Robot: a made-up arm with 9 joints. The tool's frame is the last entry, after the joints.
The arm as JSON. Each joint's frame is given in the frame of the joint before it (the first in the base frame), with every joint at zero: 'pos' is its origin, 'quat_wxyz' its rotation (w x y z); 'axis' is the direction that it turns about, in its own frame. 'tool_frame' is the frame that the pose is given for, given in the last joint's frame.
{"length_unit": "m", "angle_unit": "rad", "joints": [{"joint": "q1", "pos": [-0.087, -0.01, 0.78], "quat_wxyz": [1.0, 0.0, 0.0, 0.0], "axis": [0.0, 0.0, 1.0]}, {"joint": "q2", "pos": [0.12, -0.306, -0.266], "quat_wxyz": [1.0, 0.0, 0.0, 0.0], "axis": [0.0, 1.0, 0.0]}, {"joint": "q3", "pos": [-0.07, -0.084, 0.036], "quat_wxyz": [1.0, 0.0, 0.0, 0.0], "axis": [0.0, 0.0, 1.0]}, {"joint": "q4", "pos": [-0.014, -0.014, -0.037], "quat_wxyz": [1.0, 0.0, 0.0, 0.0], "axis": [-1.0, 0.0, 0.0]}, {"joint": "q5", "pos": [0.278, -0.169, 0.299], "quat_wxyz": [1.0, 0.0, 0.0, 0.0], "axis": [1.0, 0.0, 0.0]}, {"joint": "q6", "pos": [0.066, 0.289, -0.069], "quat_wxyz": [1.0, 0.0, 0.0, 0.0], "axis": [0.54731, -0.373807, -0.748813]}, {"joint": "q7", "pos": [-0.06, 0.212, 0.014], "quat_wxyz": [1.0, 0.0, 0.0, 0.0], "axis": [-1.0, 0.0, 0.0]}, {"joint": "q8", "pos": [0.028, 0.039, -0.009], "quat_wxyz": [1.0, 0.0, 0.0, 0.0], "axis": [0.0, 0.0, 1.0]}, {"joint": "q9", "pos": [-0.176, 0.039, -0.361], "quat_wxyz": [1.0, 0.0, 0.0, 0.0], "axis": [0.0, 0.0, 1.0]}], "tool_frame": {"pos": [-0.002, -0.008, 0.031], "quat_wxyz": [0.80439, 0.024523, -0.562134, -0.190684]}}
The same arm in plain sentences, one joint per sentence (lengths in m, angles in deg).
The arm has nine revolute joints in a row. What follows holds with every joint at zero, and every direction is one of the base frame's.
The first joint lies 0.087 m along -x and 0.01 m along -y and 0.78 m along +z from the base frame's origin and rotates about +z.
The second joint lies 0.12 m along +x and 0.306 m along -y and 0.266 m along -z from the first joint and rotates about +y.
The third joint lies 0.07 m along -x and 0.084 m along -y and 0.036 m along +z from the second joint and rotates about +z.
The fourth joint lies 0.014 m along -x and 0.014 m along -y and 0.037 m along -z from the third joint and rotates about -x.
The fifth joint lies 0.278 m along +x and 0.169 m along -y and 0.299 m along +z from the fourth joint and rotates about +x.
The sixth joint lies 0.066 m along +x and 0.289 m along +y and 0.069 m along -z from the fifth joint and rotates about the direction (0.54731, -0.373807, -0.748813).
The seventh joint lies 0.06 m along -x and 0.212 m along +y and 0.014 m along +z from the sixth joint and rotates about -x.
The eighth joint lies 0.028 m along +x and 0.039 m along +y and 0.009 m along -z from the seventh joint and rotates about +z.
The ninth joint lies 0.176 m along -x and 0.039 m along +y and 0.361 m along -z from the eighth joint and rotates about +z.
The tool frame, which is the frame that the pose is given for, lies 0.002 m along -x and 0.008 m along -y and 0.031 m along +z from the ninth joint; its axes are the base frame's turned by roll 34.68, pitch -63.51 and yaw -48.55 deg (as in URDF: about the fixed x, then y, then z).

